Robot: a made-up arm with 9 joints. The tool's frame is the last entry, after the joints.
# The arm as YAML. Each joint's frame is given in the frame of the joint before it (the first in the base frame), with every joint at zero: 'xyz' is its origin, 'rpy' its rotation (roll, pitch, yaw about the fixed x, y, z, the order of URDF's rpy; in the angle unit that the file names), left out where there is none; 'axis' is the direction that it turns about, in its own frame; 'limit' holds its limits. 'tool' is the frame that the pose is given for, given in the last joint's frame.
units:
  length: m
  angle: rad
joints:
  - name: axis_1
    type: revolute
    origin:
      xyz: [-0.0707, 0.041, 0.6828]
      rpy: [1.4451, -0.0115, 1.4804]
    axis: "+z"
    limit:
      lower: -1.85
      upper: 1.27
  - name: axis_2
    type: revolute
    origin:
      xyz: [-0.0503, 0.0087, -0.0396]
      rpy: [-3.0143, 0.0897, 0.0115]
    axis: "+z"
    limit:
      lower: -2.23
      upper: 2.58
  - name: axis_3
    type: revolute
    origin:
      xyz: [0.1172, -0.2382, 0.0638]
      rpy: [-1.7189, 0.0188, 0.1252]
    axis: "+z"
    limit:
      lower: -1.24
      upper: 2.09
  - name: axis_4
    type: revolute
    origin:
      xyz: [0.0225, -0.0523, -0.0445]
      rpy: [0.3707, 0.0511, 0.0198]
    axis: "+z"
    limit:
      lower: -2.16
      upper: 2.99
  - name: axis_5
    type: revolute
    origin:
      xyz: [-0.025, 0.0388, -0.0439]
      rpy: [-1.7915, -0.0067, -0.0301]
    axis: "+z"
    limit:
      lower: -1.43
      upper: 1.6
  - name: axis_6
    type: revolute
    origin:
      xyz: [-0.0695, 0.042, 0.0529]
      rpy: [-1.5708, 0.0, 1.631]
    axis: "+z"
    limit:
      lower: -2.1
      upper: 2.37
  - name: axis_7
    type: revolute
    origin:
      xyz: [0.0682, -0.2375, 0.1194]
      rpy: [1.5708, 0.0, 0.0]
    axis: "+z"
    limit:
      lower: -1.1
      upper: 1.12
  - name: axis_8
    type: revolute
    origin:
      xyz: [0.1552, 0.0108, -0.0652]
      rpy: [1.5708, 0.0, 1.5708]
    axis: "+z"
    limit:
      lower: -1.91
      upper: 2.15
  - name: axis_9
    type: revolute
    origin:
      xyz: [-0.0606, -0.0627, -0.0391]
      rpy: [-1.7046, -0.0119, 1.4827]
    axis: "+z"
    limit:
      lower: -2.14
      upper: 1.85
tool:
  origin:
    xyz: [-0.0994, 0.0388, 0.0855]
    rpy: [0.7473, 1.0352, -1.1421]
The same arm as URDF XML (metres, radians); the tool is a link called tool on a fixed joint. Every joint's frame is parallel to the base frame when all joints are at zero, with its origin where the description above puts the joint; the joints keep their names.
<robot name="arm">
  <joint name="axis_1" type="revolute">
    <parent link="base_link"/>
    <child link="link1"/>
    <origin xyz="-0.0707 0.0410 0.6828"/>
    <axis xyz="0.987923 -0.091002 0.125403"/>
    <limit lower="-1.8500" upper="1.2700"/>
  </joint>
  <joint name="axis_2" type="revolute">
    <parent link="link1"/>
    <child link="link2"/>
    <origin xyz="-0.0448 -0.0465 0.0031"/>
    <axis xyz="-1 0 0"/>
    <limit lower="-2.2300" upper="2.5800"/>
  </joint>
  <joint name="axis_3" type="revolute">
    <parent link="link2"/>
    <child link="link3"/>
    <origin xyz="-0.0638 0.1144 0.2395"/>
    <axis xyz="0.147495 -0.114896 -0.982367"/>
    <limit lower="-1.2400" upper="2.0900"/>
  </joint>
  <joint name="axis_4" type="revolute">
    <parent link="link3"/>
    <child link="link4"/>
    <origin xyz="-0.0579 0.0276 0.0334"/>
    <axis xyz="-0.218893 -0.051898 -0.974368"/>
    <limit lower="-2.1600" upper="2.9900"/>
  </joint>
  <joint name="axis_5" type="revolute">
    <parent link="link4"/>
    <child link="link5"/>
    <origin xyz="0.0467 -0.0243 0.0359"/>
    <axis xyz="1 0.0001 0"/>
    <limit lower="-1.4300" upper="1.6000"/>
  </joint>
  <joint name="axis_6" type="revolute">
    <parent link="link5"/>
    <child link="link6"/>
    <origin xyz="0.0529 -0.0668 0.0461"/>
    <axis xyz="0.0001 -1 -0.0001"/>
    <limit lower="-2.1000" upper="2.3700"/>
  </joint>
  <joint name="axis_7" type="revolute">
    <parent link="link6"/>
    <child link="link7"/>
    <origin xyz="0.2375 -0.1194 0.0682"/>
    <axis xyz="1 0.0001 0"/>
    <limit lower="-1.1000" upper="1.1200"/>
  </joint>
  <joint name="axis_8" type="revolute">
    <parent link="link7"/>
    <child link="link8"/>
    <origin xyz="-0.0652 -0.0108 0.1552"/>
    <axis xyz="0 -0.0001 1"/>
    <limit lower="-1.9100" upper="2.1500"/>
  </joint>
  <joint name="axis_9" type="revolute">
    <parent link="link8"/>
    <child link="link9"/>
    <origin xyz="-0.0627 0.0606 -0.0391"/>
    <axis xyz="0.0887 0.987099 -0.1333"/>
    <limit lower="-2.1400" upper="1.8500"/>
  </joint>
  <joint name="tool_joint" type="fixed">
    <parent link="link9"/>
    <child link="tool"/>
    <origin xyz="-0.0914 0.0879 -0.0510" rpy="0.2339 -0.6152 -1.4047"/>
  </joint>
  <link name="base_link"/>
  <link name="link1"/>
  <link name="link2"/>
  <link name="link3"/>
  <link name="link4"/>
  <link name="link5"/>
  <link name="link6"/>
  <link name="link7"/>
  <link name="link8"/>
  <link name="link9"/>
  <link name="tool"/>
</robot>

